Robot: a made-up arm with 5 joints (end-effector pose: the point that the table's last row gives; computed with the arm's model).
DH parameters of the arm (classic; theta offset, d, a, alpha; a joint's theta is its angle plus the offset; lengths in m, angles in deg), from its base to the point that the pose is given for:
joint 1: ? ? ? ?
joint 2: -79.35 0 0.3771 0
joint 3: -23.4 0 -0.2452 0
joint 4: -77.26 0 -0.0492 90
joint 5: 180 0.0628 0 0
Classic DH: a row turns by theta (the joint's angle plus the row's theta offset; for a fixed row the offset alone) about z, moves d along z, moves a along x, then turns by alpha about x.
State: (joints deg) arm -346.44 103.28 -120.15 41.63 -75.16
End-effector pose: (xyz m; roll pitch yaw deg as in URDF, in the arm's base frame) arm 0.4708 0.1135 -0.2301 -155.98 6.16 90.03
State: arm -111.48 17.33 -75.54 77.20 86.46
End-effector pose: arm -0.1592 -0.4046 0.3912 161.05 1.15 161.87
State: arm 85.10 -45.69 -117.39 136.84 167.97
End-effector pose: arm -0.0108 -0.1263 0.7323 -174.13 25.63 -81.53
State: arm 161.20 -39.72 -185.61 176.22 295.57
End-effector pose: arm 0.2950 -0.1004 0.6689 133.82 -19.05 -126.19
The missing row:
joint 1: 0 0.2136 0 -90
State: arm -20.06 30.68 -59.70 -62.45 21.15
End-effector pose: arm 0.4451 -0.1625 0.3647 -85.90 -68.80 -113.88
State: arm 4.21 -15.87 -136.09 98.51 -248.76
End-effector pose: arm 0.1098 0.0081 0.8278 -128.49 16.92 -98.82
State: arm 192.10 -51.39 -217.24 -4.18 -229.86
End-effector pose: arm 0.5346 0.1146 0.3987 93.69 -40.08 99.72
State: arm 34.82 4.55 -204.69 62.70 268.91
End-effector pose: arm -0.0230 -0.0160 0.8629 42.54 0.74 124.02
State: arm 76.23 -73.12 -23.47 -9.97 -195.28
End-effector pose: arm -0.0135 -0.0552 0.5342 -41.53 67.61 32.46
